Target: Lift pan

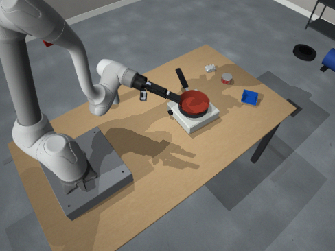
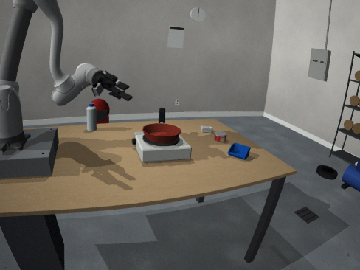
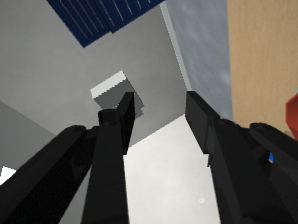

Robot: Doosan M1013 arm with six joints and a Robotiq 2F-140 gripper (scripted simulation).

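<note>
My hand is 22 cm short of the red pan, 12 cm to the right of it and 22 cm above it. Also, from my hand: blue bin: 60 cm ahead, 6 cm to the right, 30 cm below; then hot plate: 18 cm ahead, 6 cm to the left, 28 cm below.
</note>
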